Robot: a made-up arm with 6 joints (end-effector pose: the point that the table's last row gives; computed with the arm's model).
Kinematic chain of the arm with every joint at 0, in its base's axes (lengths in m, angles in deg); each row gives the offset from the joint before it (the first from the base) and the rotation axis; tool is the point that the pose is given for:
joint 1: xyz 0 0 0.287 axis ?
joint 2: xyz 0 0 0 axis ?
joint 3: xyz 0 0 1.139 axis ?
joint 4: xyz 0 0 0 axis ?
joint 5: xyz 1.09 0 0 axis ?
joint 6: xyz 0 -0.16 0 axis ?
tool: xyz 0 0 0
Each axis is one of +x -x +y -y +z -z.
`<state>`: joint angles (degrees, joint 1 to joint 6).
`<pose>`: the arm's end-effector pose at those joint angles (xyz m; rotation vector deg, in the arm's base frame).
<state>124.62 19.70 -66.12 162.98 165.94 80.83</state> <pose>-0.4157 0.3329 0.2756 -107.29 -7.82 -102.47</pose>
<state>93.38 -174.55 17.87 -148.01 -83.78 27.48</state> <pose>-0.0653 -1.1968 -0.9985 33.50 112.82 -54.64</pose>
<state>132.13 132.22 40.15 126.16 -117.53 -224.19</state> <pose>-0.6960 0.6288 -1.5723 52.91 7.87 83.61</pose>
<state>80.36 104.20 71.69 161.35 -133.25 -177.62</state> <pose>0.1940 2.0473 -0.5351 65.68 -76.33 36.12</pose>
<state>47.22 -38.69 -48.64 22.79 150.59 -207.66</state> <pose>0.3611 0.1731 1.0487 -20.01 -74.08 -111.04</pose>
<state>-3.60 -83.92 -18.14 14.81 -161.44 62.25</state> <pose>-0.7310 -0.1090 1.4185 -36.86 92.69 34.46</pose>
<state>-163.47 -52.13 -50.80 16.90 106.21 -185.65</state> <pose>-0.2252 0.0928 1.0580 29.42 -69.01 6.62</pose>
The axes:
joint 1: +z
joint 2: +y
joint 3: -y
joint 4: -x
joint 5: -y
joint 6: -x

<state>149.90 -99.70 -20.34 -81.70 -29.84 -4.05</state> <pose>0.6742 -0.3641 1.1371 -58.19 -46.26 -117.40</pose>
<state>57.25 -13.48 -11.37 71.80 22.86 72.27</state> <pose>0.4846 0.6611 1.5866 -111.24 -96.53 19.65</pose>
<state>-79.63 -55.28 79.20 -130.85 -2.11 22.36</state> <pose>-0.1875 1.6060 1.7982 -14.97 -78.17 56.11</pose>
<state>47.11 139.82 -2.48 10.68 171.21 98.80</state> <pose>0.0407 -0.1872 -1.2732 -69.45 -56.67 16.03</pose>
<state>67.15 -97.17 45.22 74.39 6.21 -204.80</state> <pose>-0.7710 -1.9405 0.6880 -63.90 26.30 -122.63</pose>
